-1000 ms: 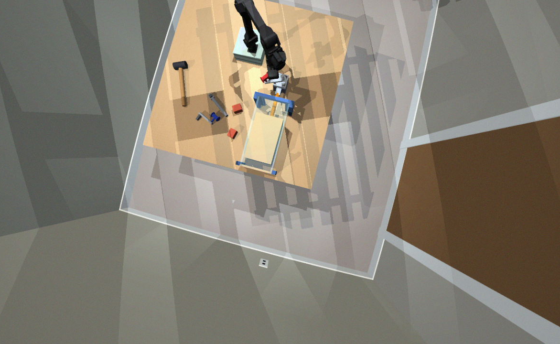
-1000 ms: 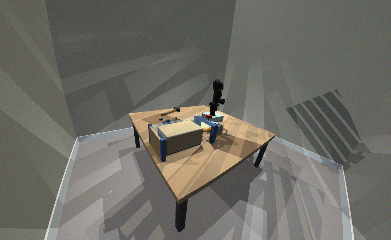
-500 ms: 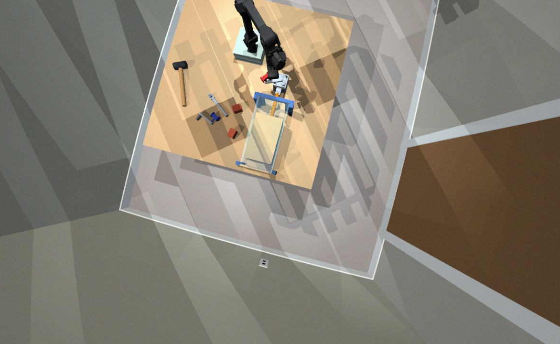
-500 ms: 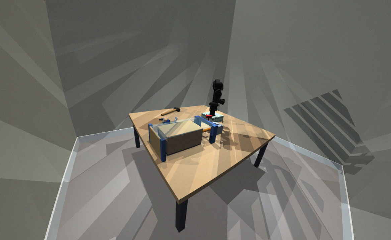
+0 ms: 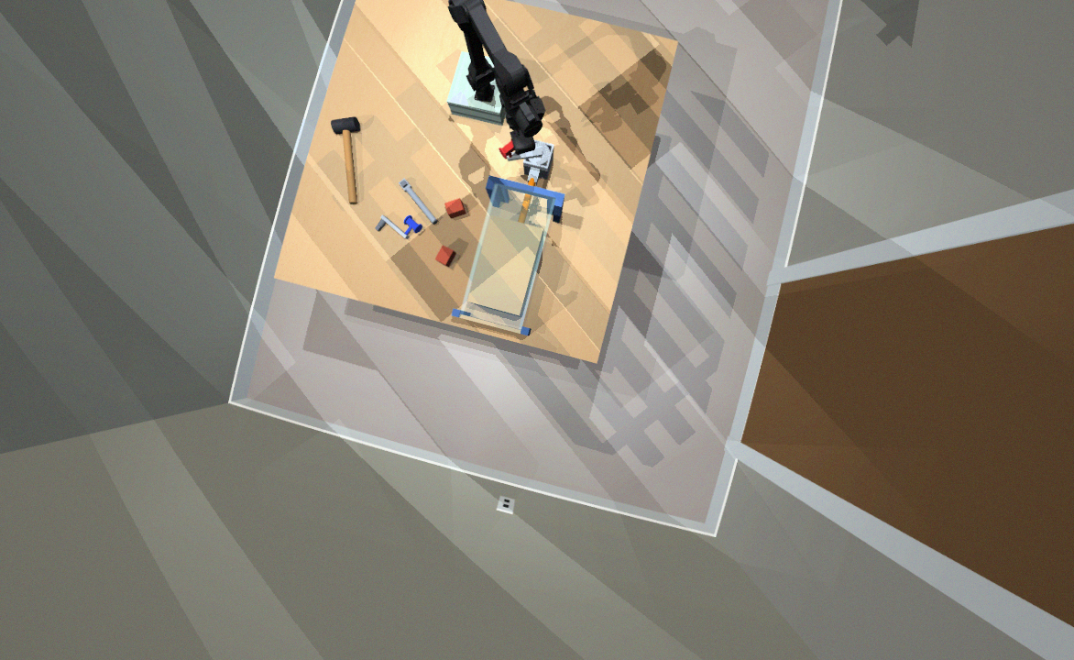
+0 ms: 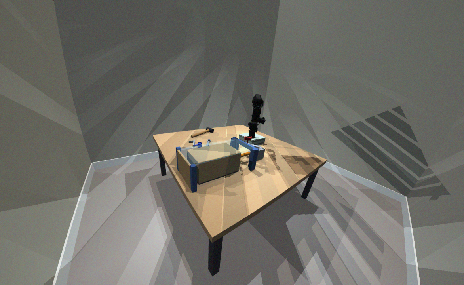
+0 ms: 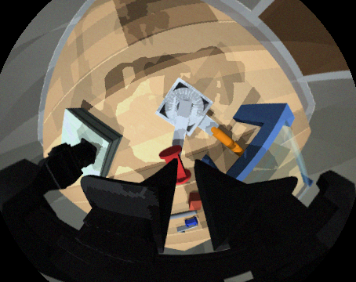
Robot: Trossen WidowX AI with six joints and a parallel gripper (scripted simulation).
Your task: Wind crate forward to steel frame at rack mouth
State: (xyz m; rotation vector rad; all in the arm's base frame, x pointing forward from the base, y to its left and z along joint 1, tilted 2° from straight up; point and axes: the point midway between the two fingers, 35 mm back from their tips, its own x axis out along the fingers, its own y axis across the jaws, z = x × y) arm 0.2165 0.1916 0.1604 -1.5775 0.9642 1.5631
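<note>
The red knob lies 10 mm ahead of my gripper tip, 40 mm to the right of it and 80 mm below it. Round my gripper tip: orange strap 40 mm ahead, 50 mm to the left, 150 mm below; winch handle 110 mm below; blue steel frame 130 mm ahead, 50 mm to the left, 100 mm below.
</note>
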